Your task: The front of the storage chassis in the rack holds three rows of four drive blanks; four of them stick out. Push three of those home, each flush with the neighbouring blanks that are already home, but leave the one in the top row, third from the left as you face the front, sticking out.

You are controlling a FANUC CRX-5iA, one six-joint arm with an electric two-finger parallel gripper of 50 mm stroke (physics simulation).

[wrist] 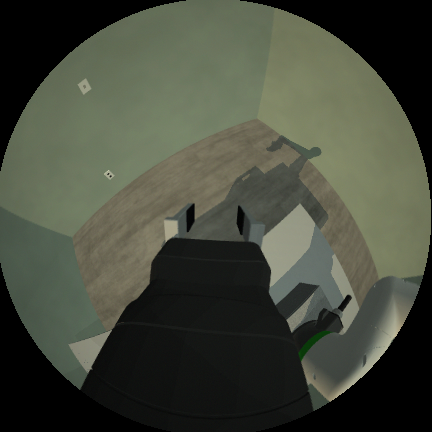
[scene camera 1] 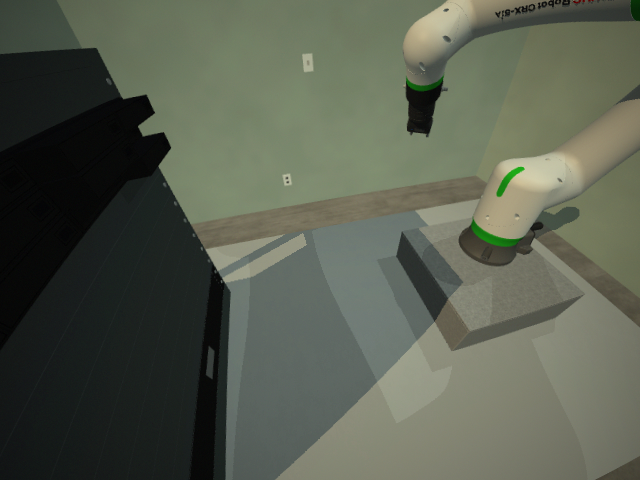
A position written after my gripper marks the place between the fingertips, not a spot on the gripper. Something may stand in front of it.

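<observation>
On scene camera 1 I can see a dark rack (scene camera 1: 121,318), and the wrist view's got my gripper (wrist: 215,212) in it.
</observation>
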